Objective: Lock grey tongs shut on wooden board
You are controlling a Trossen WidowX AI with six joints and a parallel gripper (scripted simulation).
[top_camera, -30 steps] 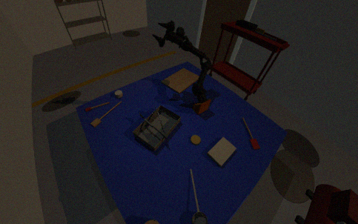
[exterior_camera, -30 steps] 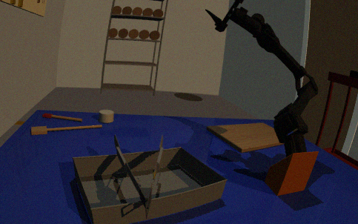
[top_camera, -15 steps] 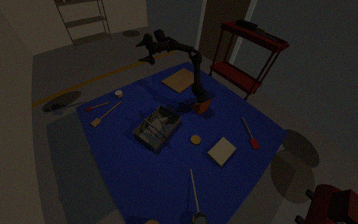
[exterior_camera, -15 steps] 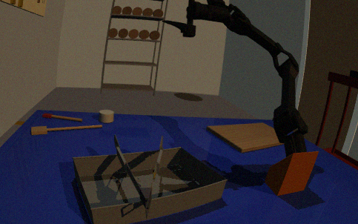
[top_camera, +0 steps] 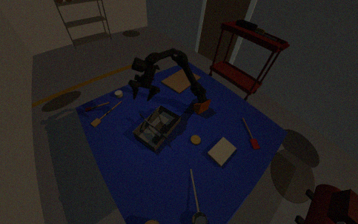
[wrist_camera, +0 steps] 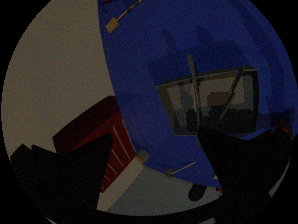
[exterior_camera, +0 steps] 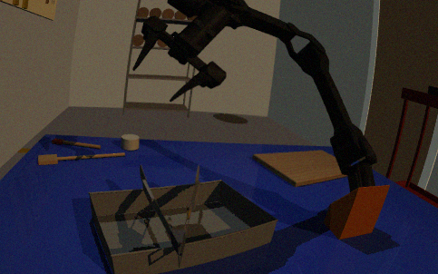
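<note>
The roasting tin lies 23 cm below my gripper tip, 8 cm to the left of it and 5 cm behind it. From my gripper tip the other things lie so: white cylinder (41 cm to the right, 24 cm below, 3 cm ahead); then pale block (50 cm to the left, 28 cm behind, 24 cm below); then yellow disc (32 cm to the left, 25 cm below, 20 cm behind).
</note>
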